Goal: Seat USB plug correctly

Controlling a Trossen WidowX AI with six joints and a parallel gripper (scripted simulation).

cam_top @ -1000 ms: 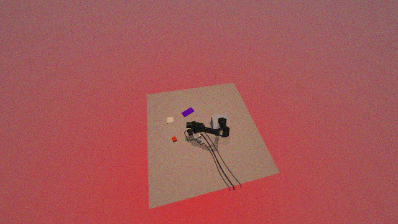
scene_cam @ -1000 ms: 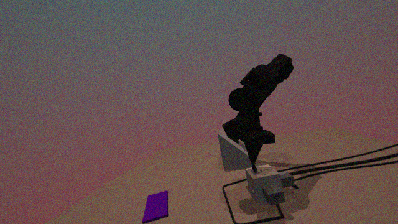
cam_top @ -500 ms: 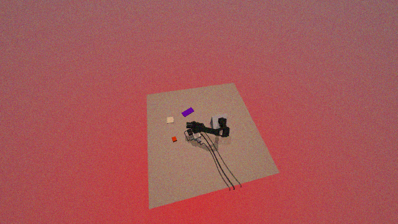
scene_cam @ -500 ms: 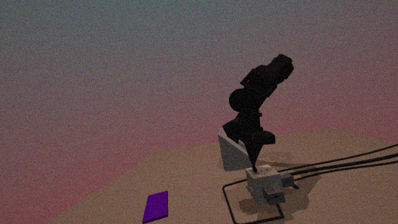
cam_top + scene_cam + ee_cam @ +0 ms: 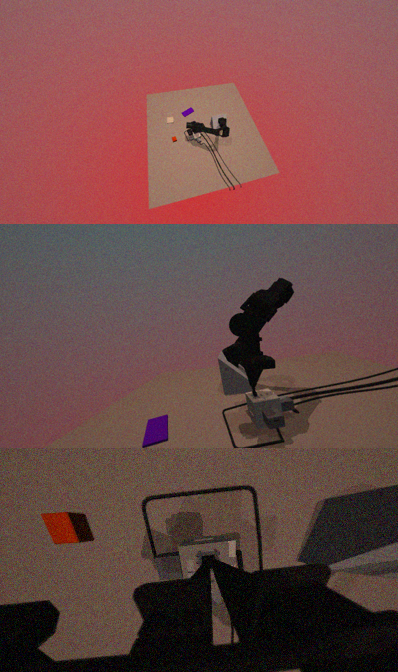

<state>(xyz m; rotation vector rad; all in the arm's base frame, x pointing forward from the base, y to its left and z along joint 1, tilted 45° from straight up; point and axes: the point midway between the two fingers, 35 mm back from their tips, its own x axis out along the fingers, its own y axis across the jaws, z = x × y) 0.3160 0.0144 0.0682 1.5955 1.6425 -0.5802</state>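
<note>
The dark USB plug is 2 cm below my gripper tip. Also, from my gripper tip: cream block (25 cm ahead, 27 cm to the right, 10 cm below); then purple flat tile (1 cm ahead, 33 cm to the right, 10 cm below).
</note>
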